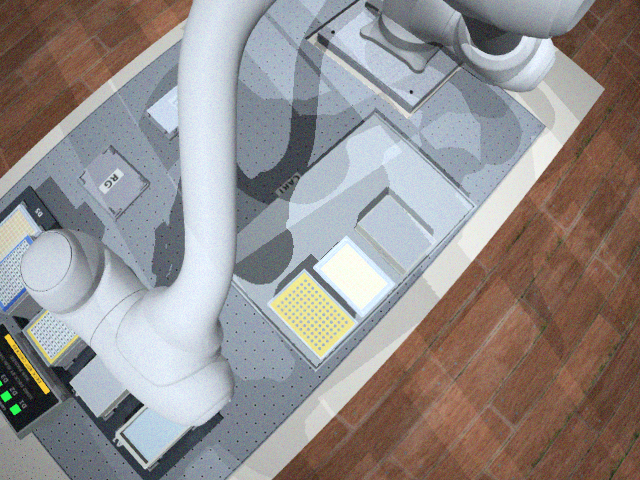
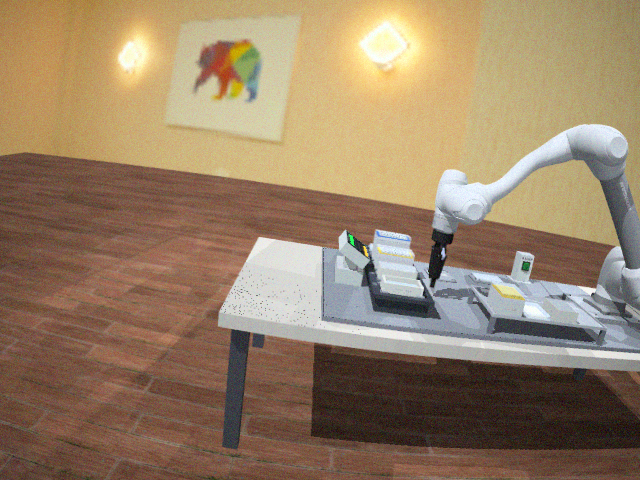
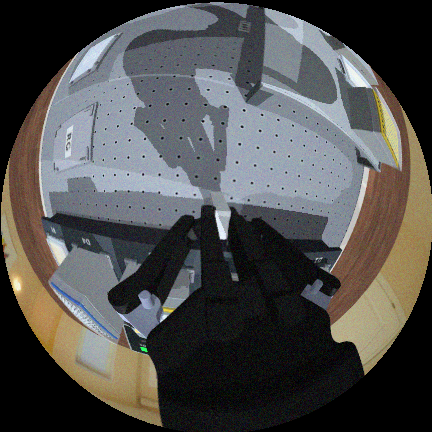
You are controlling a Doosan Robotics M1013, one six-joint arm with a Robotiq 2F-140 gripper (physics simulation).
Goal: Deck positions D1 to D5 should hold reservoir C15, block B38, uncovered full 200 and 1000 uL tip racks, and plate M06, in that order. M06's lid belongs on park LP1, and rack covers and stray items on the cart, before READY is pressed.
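Seen in the pictures: gripper, between the fingertips: (image 3: 214,201); arm's base, origin of its link: (image 1: 408,34) (image 2: 607,309).
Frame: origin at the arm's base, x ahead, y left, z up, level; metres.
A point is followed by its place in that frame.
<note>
My gripper (image 2: 433,285) {x 0.857, y 0.006, z -0.018 m} (image 3: 214,201) {x 0.857, y 0.006, z -0.018 m} is shut and empty, pointing down beside the deck row, low over the pegboard. The pale-blue reservoir (image 1: 154,432) {x 1.020, y 0.175, z 0.055 m} (image 2: 401,285) {x 1.024, y 0.212, z 0.070 m} sits at D1. Beside it are the grey block (image 1: 99,386) {x 1.022, y 0.051, z 0.082 m} (image 2: 397,270) {x 1.013, y 0.089, z 0.081 m}, the yellow-edged tip rack (image 1: 51,335) {x 1.013, y -0.071, z 0.111 m} and the blue-edged tip rack (image 1: 14,273) (image 3: 86,285), both uncovered. A cream plate (image 1: 16,227) {x 0.940, y -0.323, z 0.053 m} sits at the D5 end. A pale lid (image 1: 164,112) {x 0.540, y -0.286, z 0.000 m} (image 3: 95,57) lies on a flat holder, partly behind the arm. The control panel (image 1: 31,395) {x 1.122, y -0.030, z 0.102 m} (image 2: 354,249) {x 1.152, y 0.011, z 0.112 m} shows green lights and a yellow bar; READY is not readable.
The cart (image 1: 434,180) {x 0.308, y 0.270, z 0.042 m} holds a yellow-topped rack (image 1: 312,315) {x 0.676, y 0.256, z 0.112 m} (image 2: 507,292) {x 0.701, y 0.297, z 0.113 m}, a cream-topped item (image 1: 355,276) {x 0.567, y 0.268, z 0.058 m} and a grey box (image 1: 398,232) {x 0.459, y 0.279, z 0.084 m} (image 2: 560,311) {x 0.500, y 0.336, z 0.080 m}. A holder marked RG (image 1: 129,188) {x 0.716, y -0.219, z -0.010 m} (image 3: 77,145) {x 0.750, y -0.230, z -0.010 m} lies behind the deck. A small white device (image 2: 523,266) {x 0.308, y -0.319, z 0.060 m} stands farther back.
</note>
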